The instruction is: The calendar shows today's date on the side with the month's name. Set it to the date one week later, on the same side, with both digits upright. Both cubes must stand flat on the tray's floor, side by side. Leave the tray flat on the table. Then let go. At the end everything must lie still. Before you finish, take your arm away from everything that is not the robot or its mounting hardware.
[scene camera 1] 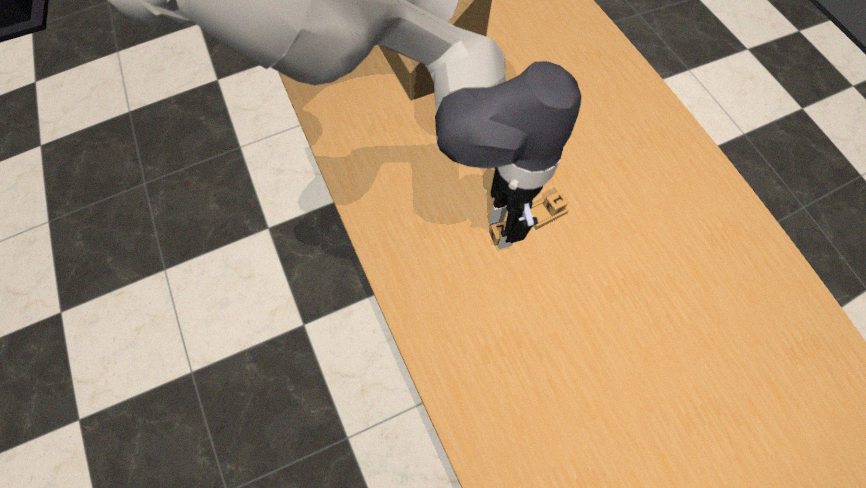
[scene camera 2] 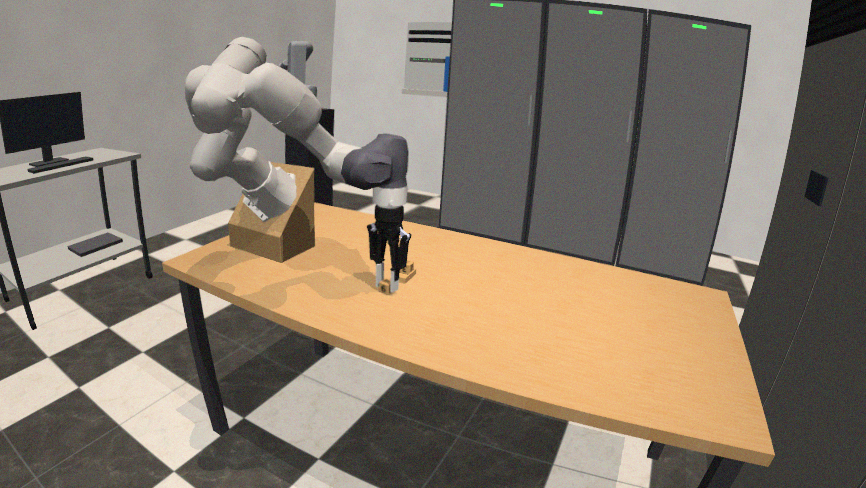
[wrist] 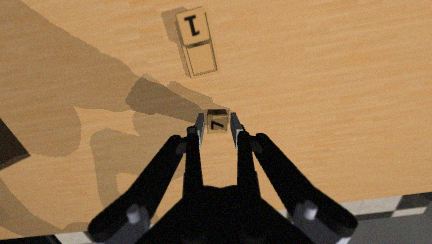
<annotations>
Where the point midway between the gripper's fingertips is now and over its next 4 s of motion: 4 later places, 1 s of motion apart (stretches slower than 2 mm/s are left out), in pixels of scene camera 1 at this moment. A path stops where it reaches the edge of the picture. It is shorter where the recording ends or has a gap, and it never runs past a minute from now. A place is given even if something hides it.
My gripper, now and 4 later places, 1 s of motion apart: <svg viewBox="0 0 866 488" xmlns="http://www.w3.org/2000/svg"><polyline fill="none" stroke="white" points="500,234 510,217 508,207 508,208 508,209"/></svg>
</annotations>
